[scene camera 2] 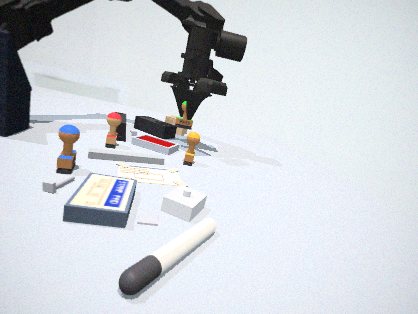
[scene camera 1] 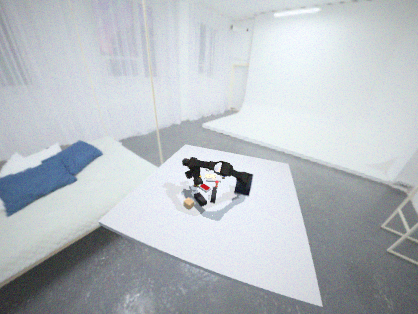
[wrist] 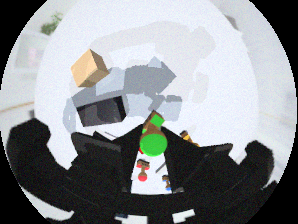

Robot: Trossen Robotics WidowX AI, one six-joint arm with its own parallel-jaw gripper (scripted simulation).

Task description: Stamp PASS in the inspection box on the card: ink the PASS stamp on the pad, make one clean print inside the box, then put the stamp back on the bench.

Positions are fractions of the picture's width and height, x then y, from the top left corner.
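Observation:
Things present: a black box (wrist: 0.37,0.50), a tan cube (wrist: 0.30,0.31), a green-topped stamp (wrist: 0.52,0.64), a blue-topped stamp (scene camera 2: 0.17,0.43), a blue-and-white box (scene camera 2: 0.25,0.64) and a marker (scene camera 2: 0.33,0.88). The wrist view does not show the blue-and-white box, hidden by my gripper; the wrist view also misses the marker, hidden by my gripper. My gripper (scene camera 2: 0.44,0.38) is visible in the wrist view as well (wrist: 0.51,0.57).

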